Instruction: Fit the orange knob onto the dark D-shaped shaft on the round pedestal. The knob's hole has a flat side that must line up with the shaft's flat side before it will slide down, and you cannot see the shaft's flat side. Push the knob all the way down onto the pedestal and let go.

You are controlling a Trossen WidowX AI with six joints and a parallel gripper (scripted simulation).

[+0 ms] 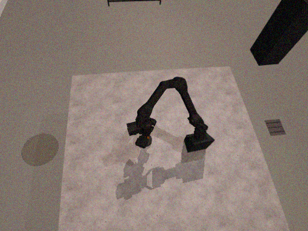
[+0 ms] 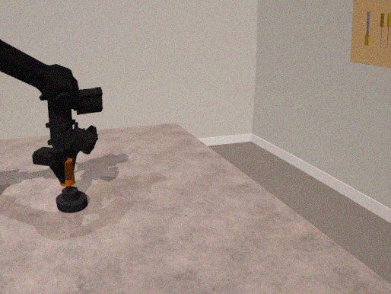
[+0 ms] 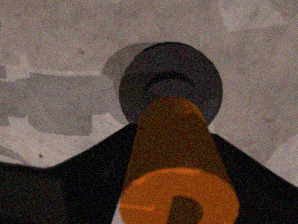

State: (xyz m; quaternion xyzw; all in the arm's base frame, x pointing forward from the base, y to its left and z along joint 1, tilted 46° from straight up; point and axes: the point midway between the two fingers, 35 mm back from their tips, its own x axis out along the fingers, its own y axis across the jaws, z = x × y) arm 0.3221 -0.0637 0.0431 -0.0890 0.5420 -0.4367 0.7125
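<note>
Now: gripper tip 20 mm below the orange knob. Round my gripper tip: dark round pedestal (40 mm below).
</note>
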